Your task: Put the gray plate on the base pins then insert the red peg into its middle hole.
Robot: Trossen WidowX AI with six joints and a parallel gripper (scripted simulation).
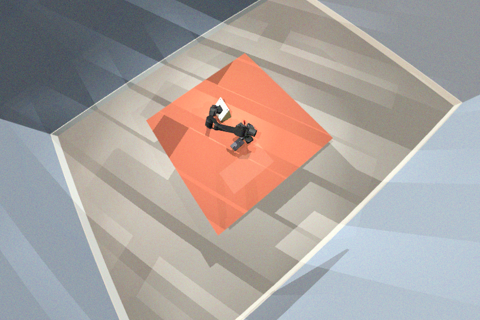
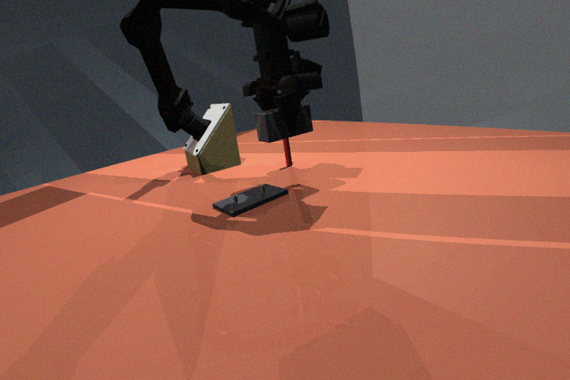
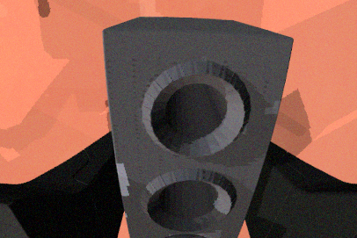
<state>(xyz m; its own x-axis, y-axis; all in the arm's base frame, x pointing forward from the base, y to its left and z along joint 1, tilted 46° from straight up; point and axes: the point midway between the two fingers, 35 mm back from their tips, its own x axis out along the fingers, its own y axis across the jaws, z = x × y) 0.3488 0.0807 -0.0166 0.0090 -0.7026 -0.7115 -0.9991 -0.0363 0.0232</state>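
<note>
My gripper tip is now 10 cm above the dark base and 9 cm to the left of it. The rest, counted from my gripper tip: red peg 14 cm behind, 7 cm to the left, 7 cm below; then gray plate 3 cm above.
</note>
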